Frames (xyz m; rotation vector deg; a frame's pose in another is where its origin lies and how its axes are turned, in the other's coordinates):
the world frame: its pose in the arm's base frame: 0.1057 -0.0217 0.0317 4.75 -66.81 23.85
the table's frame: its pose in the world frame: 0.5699 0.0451 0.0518 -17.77 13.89 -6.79
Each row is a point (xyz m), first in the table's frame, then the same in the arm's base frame.
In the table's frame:
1: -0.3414 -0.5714 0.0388
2: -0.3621 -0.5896 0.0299
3: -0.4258 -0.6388 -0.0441
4: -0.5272 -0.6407 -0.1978
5: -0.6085 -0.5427 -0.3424
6: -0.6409 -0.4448 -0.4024
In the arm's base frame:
1: 0.0294 -0.4576 0.4196
2: 0.0259 -0.4799 0.4015
3: 0.0534 -0.5458 0.3187
4: 0.1238 -0.5786 0.1517
5: 0.1942 -0.5090 -0.0136
6: 0.2218 -0.4239 -0.0925

